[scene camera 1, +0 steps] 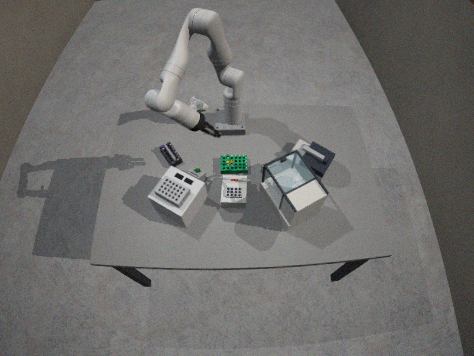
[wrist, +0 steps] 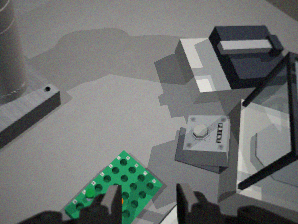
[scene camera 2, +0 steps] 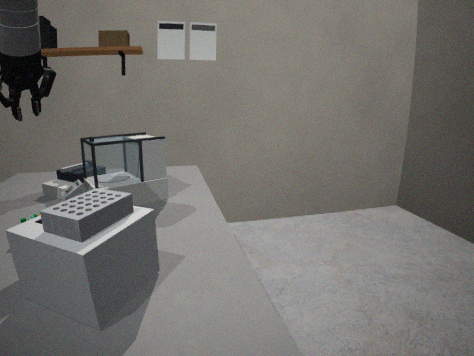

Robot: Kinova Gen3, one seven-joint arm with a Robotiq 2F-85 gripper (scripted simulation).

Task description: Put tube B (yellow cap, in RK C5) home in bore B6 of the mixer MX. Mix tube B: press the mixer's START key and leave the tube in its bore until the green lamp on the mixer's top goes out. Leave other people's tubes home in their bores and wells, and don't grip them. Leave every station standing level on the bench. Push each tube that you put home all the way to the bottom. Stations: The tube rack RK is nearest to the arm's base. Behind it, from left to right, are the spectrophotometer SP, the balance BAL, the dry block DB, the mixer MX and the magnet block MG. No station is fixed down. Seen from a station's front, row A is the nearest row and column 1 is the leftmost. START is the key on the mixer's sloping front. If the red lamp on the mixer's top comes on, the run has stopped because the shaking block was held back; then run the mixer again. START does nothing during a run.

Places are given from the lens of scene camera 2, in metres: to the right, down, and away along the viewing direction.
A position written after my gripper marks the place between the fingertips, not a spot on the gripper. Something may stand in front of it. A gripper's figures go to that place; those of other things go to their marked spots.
my gripper (scene camera 2: 27, 116): -0.46, -0.13, 0.54
glass-walled balance (scene camera 2: 138, 166): -0.31, -0.04, 0.88
